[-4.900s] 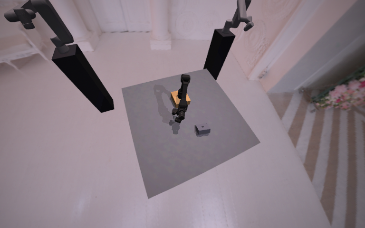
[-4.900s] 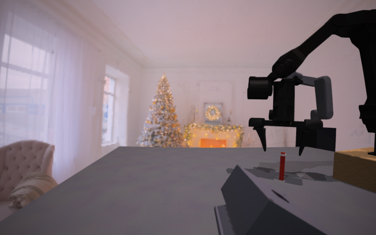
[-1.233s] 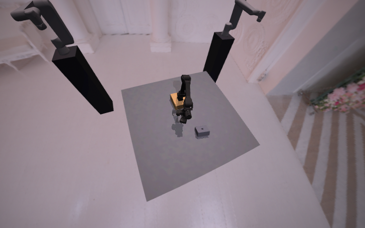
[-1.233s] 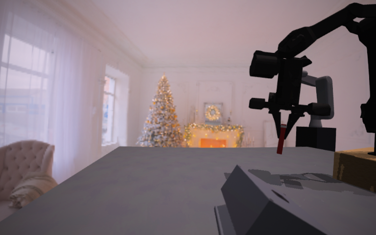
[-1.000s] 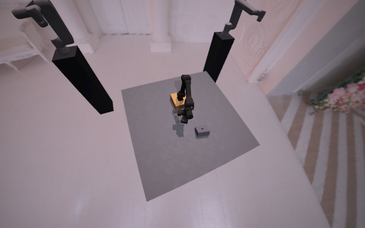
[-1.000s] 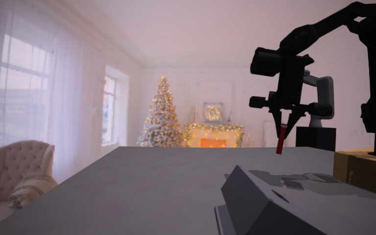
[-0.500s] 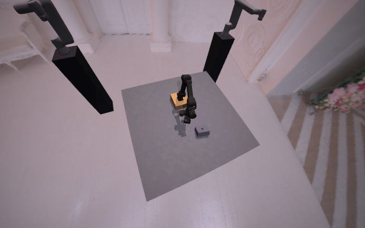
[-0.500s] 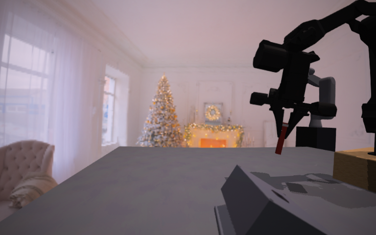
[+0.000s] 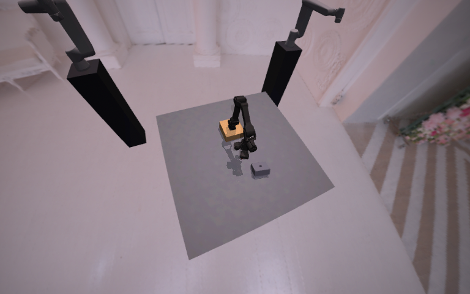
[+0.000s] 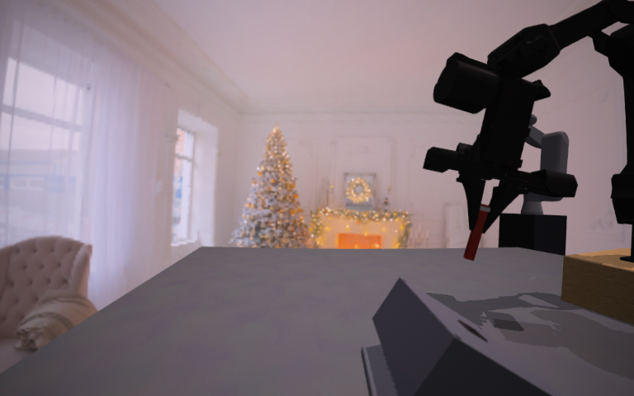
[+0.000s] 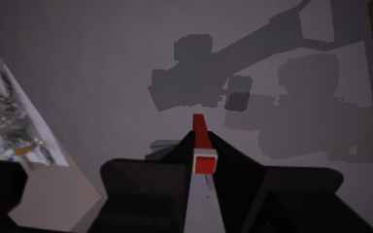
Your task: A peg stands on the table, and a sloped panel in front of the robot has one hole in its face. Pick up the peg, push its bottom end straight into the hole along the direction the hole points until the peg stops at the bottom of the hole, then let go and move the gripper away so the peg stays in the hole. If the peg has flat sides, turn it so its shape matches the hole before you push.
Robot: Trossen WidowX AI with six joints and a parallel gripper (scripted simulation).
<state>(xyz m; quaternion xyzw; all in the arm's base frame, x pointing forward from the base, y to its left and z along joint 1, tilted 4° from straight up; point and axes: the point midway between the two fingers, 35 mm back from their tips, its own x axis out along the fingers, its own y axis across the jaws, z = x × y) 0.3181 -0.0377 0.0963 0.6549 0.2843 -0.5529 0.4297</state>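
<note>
The hole lies 13 cm to the left of my gripper tip, 11 cm ahead of it and 7 cm below it. Round my gripper tip: red peg 2 cm above; then sloped panel 12 cm to the left, 12 cm ahead, 10 cm below.
</note>
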